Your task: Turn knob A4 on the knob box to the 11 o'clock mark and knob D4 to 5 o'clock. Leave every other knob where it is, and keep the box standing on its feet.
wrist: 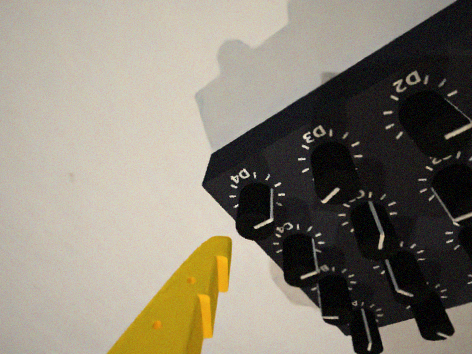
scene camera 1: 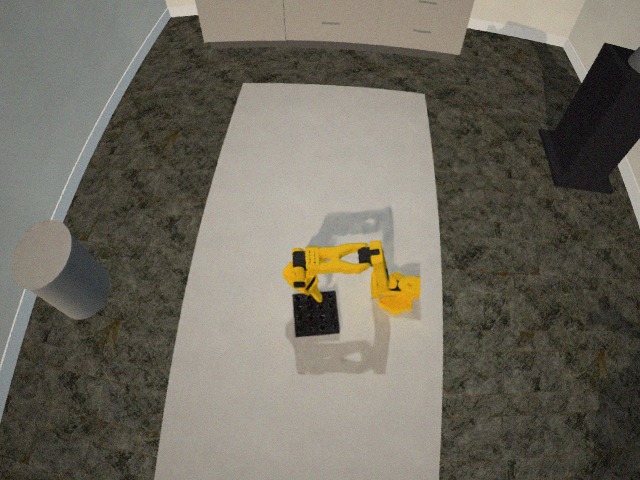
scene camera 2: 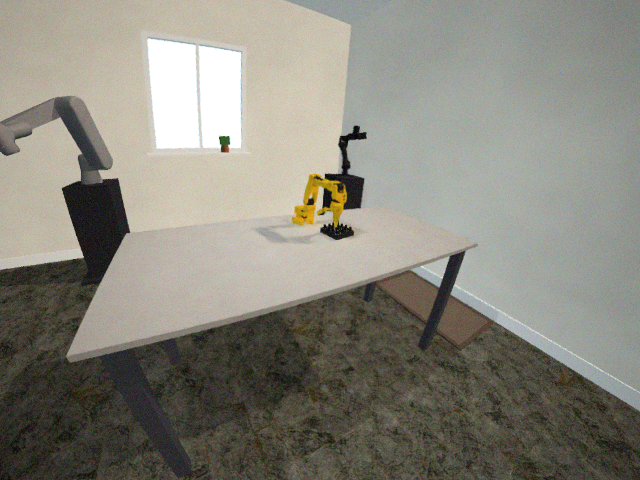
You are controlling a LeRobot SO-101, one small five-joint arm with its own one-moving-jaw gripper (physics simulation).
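Seen in the pictures: end effector, tool point: [wrist: 230,257] [scene camera 1: 298,288] [scene camera 2: 335,226]; arm's base, origin of the base link: [scene camera 1: 388,294] [scene camera 2: 304,223].
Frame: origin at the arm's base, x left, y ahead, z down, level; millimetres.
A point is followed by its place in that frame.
Note:
The black knob box [scene camera 1: 338,333] {x 117, y 120, z -11 mm} [scene camera 2: 337,236] {x 31, y 240, z -17 mm} [wrist: 280,137] {x 22, y 211, z -21 mm} stands flat on the table, its knobs upward. In the wrist view, knob D4 [wrist: 254,205] {x 33, y 224, z -35 mm} is at the box's near left corner, its white line toward the right. Knob A4 [wrist: 366,332] {x 112, y 211, z -34 mm} is at the lower edge, partly cut off, its white line running down its side. Their exact clock marks are hard to read. My gripper [scene camera 1: 316,295] [scene camera 2: 329,219] {x 27, y 225, z -59 mm} is open at the box's edge. In the wrist view the fixed jaw [wrist: 195,295] {x 18, y 226, z -74 mm} shows beside the box, its tip below left of D4; the moving jaw is out of the picture.
Knob C4 [wrist: 300,257] {x 59, y 219, z -35 mm} and knob B4 [wrist: 334,297] {x 85, y 216, z -34 mm} stand between D4 and A4. Knob D3 [wrist: 334,170] {x 28, y 199, z -38 mm} and knob D2 [wrist: 430,117] {x 24, y 175, z -37 mm} stand along the far edge. The pale table [scene camera 1: 330,155] {x -442, y 180, z 0 mm} [scene camera 2: 222,268] {x -441, y 299, z 0 mm} carries the arm and the box.

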